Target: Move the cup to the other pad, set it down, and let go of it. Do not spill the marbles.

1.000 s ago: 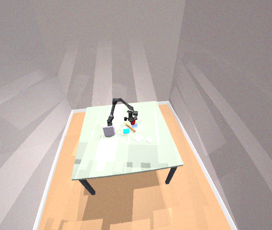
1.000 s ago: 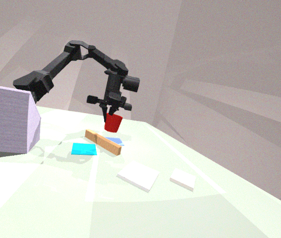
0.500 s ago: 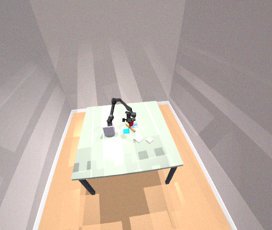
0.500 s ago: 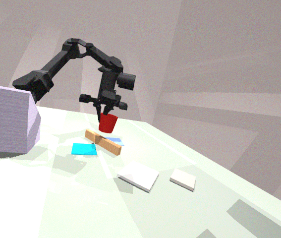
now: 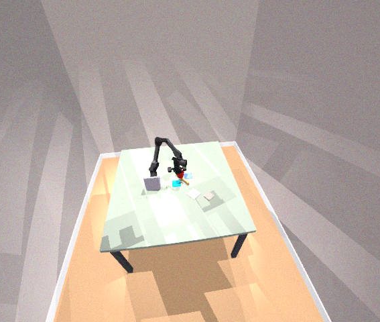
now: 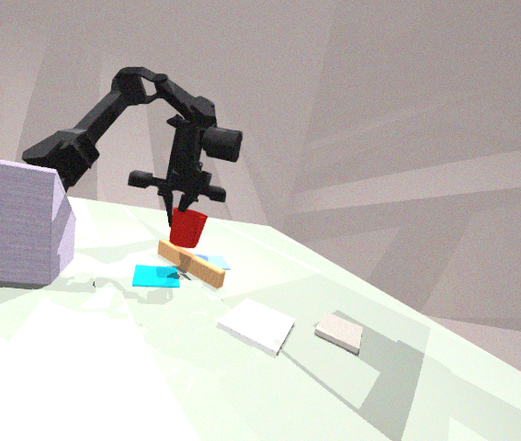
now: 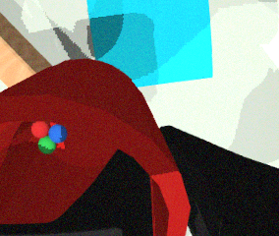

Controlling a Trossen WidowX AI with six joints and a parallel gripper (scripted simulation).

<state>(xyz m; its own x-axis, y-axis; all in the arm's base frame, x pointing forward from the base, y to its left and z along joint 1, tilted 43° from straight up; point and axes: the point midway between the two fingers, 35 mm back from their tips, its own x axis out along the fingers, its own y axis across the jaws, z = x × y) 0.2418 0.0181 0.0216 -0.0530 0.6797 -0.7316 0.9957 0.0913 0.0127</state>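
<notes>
Right now the green marble is 50 mm ahead of my gripper tip, 20 mm below it and 10 mm to the left of it. Also, from my gripper tip: wooden bar (90 mm below, 50 mm ahead, 20 mm to the left); red cup (30 mm ahead); blue marble (40 mm ahead, 20 mm below, 10 mm to the left).
</notes>
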